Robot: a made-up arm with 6 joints.
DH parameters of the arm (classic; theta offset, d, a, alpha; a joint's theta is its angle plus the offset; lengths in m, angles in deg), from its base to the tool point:
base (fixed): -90 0.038 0.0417 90
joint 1: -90 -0.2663 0.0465 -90
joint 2: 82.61 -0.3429 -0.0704 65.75
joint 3: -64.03 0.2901 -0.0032 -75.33
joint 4: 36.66 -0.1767 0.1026 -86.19
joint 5: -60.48 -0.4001 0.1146 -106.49
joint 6: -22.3 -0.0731 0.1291 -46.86
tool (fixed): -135.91 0.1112 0 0
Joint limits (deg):
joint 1: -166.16..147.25
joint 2: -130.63..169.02
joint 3: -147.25..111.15
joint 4: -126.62..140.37
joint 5: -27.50..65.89
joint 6: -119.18..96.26
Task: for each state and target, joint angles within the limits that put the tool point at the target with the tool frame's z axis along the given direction. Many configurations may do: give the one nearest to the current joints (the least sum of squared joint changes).
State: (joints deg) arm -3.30 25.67 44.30 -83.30 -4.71 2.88
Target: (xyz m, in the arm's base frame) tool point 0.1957 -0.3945 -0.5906 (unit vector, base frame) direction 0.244 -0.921 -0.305
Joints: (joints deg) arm 38.43 13.88 62.92 -74.12 -14.27 -31.75
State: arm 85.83 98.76 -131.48 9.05 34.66 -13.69
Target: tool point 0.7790 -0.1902 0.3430 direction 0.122 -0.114 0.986
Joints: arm 56.31 134.99 -141.06 -38.51 63.12 16.93
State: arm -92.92 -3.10 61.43 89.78 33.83 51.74
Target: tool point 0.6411 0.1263 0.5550 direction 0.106 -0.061 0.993
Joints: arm -88.87 2.69 45.10 70.04 1.01 86.79
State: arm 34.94 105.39 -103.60 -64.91 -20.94 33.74
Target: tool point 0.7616 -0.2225 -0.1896 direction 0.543 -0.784 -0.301
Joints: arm -0.55 67.85 -69.48 -83.62 -27.50 22.36
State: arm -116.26 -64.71 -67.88 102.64 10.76 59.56
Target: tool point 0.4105 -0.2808 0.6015 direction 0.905 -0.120 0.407
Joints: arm -114.65 -105.00 -71.78 108.15 -0.96 35.11
